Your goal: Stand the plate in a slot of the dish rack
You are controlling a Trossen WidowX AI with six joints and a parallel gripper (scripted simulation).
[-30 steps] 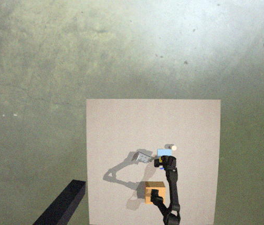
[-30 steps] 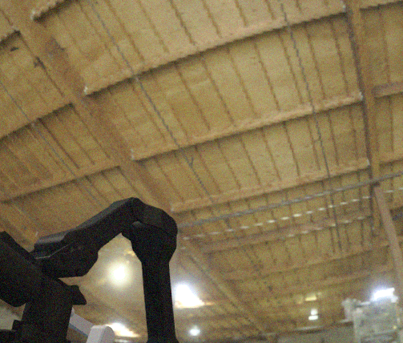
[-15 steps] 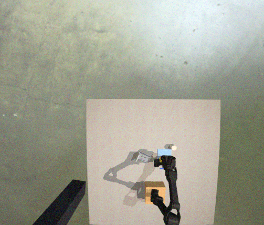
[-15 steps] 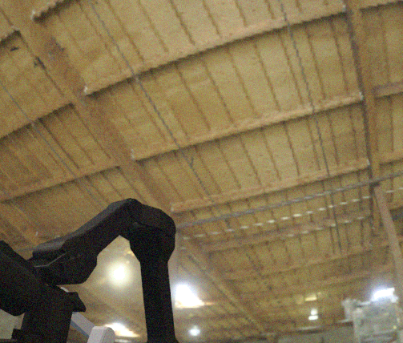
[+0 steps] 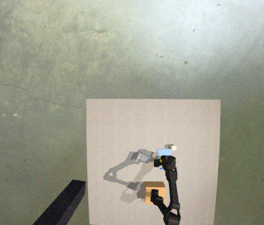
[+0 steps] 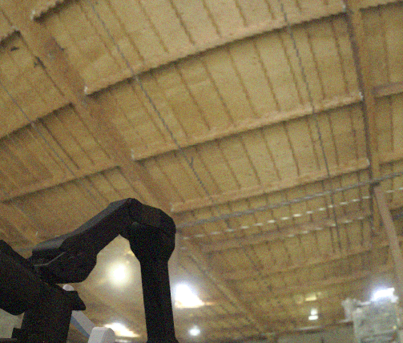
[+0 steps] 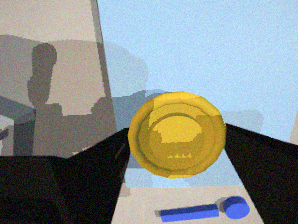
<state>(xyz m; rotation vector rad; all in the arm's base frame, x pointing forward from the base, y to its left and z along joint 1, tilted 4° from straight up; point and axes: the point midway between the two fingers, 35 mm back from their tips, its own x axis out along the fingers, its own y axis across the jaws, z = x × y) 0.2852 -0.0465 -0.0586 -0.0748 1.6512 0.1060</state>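
My gripper tip is 20 mm to the left of the light blue mat, 20 mm short of it and 10 mm above it. From my gripper tip the other things lie so: yellow plate (10 mm above); then blue spoon (90 mm behind, 50 mm to the right, 10 mm below); then white cup (130 mm ahead, 80 mm to the right, 20 mm above).
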